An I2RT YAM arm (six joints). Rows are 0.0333 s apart.
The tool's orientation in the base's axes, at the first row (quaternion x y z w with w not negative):
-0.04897, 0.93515, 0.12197, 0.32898
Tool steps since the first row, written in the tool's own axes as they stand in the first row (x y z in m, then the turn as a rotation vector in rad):
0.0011, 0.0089, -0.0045, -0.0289, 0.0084, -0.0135
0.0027, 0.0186, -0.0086, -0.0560, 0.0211, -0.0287
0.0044, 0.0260, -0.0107, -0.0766, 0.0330, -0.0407
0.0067, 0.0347, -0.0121, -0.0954, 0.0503, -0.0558
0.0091, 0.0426, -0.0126, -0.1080, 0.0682, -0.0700
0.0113, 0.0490, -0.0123, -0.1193, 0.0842, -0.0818
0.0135, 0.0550, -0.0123, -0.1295, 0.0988, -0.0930
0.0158, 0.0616, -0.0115, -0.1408, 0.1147, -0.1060
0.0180, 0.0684, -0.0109, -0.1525, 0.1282, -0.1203
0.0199, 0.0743, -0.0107, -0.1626, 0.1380, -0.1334
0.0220, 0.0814, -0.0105, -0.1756, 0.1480, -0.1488
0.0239, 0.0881, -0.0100, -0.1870, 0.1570, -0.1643
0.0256, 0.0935, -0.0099, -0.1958, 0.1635, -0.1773
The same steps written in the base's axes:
-0.0051, 0.0074, 0.0044, 0.0129, 0.0049, 0.0299
-0.0105, 0.0157, 0.0084, 0.0227, 0.0135, 0.0609
-0.0144, 0.0223, 0.0104, 0.0294, 0.0221, 0.0852
-0.0185, 0.0303, 0.0117, 0.0320, 0.0351, 0.1118
-0.0220, 0.0377, 0.0121, 0.0302, 0.0488, 0.1339
-0.0246, 0.0440, 0.0118, 0.0291, 0.0613, 0.1530
-0.0274, 0.0497, 0.0116, 0.0278, 0.0726, 0.1707
-0.0298, 0.0563, 0.0108, 0.0260, 0.0847, 0.1907
-0.0323, 0.0630, 0.0103, 0.0241, 0.0942, 0.2114
-0.0347, 0.0687, 0.0101, 0.0224, 0.1003, 0.2296
-0.0375, 0.0756, 0.0101, 0.0215, 0.1061, 0.2513
-0.0398, 0.0822, 0.0098, 0.0195, 0.1109, 0.2719
-0.0420, 0.0874, 0.0097, 0.0174, 0.1139, 0.2885

